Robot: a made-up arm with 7 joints.
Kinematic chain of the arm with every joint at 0, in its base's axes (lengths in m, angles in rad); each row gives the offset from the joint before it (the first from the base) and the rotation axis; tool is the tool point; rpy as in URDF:
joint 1: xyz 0 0 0.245 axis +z
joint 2: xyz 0 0 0 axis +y
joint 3: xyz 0 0 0.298 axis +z
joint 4: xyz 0.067 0 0 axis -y
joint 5: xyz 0.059 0 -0.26 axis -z
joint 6: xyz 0 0 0 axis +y
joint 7: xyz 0.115 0 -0.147 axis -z
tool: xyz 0 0 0 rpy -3.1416 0 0
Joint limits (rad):
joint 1: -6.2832..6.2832
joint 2: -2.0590..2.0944
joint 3: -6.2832..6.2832
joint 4: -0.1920..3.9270
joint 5: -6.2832..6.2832
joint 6: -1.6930..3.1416
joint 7: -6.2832..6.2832
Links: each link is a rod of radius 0.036 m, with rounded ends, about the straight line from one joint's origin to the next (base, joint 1, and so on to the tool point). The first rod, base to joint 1, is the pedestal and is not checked.
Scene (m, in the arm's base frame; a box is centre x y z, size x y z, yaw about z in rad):
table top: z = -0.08
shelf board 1: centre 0.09 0.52 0 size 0.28 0.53 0.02 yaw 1.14
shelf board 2: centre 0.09 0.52 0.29 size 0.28 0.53 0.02 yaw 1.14
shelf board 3: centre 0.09 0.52 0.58 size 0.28 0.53 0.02 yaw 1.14
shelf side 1: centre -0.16 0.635 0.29 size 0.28 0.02 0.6 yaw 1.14
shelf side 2: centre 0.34 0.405 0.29 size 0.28 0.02 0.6 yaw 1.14
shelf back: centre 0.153 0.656 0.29 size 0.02 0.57 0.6 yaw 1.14
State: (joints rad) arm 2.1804 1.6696 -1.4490 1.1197 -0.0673 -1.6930 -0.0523
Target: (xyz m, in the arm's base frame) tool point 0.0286 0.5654 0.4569
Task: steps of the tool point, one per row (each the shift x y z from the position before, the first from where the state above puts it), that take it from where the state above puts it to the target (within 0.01 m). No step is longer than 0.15 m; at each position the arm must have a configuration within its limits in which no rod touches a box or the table.
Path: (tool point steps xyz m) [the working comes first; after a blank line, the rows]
Joints at the target: 2.0766 1.2423 -1.6900 1.5026 0.0525 -1.1265 -0.0523
Straight joint move there: touches shelf board 2.

1: -0.0222 -0.0296 0.0014
2: -0.0203 -0.0373 -0.0001
3: -0.0177 -0.0444 -0.0007
4: -0.0142 -0.0508 -0.0006
5: 0.0030 0.0327 0.0969
6: 0.0047 0.0005 0.1019
7: 0.0034 -0.0304 0.0947
8: 0.0292 0.0700 0.0070
9: 0.0289 0.0649 0.0006
10: 0.0274 0.0574 -0.0034
11: 0.0249 0.0480 -0.0042

